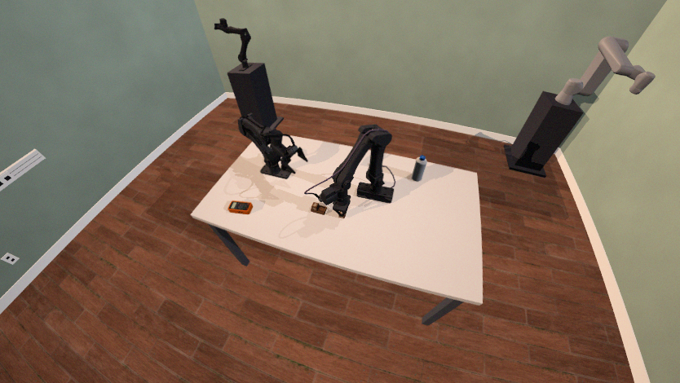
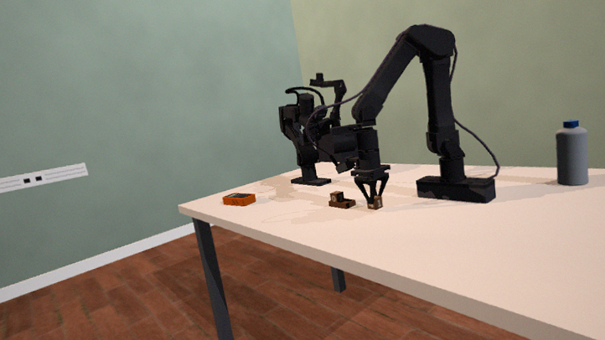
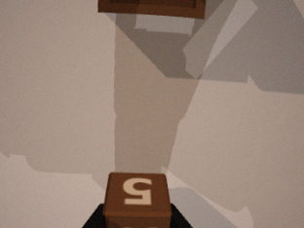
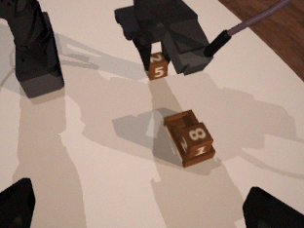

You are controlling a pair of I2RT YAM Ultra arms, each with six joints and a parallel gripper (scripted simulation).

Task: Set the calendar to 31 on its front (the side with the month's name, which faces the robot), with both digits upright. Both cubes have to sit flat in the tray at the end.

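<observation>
My left hand is 130 mm to the left of the brown tray and 30 mm above it.
</observation>
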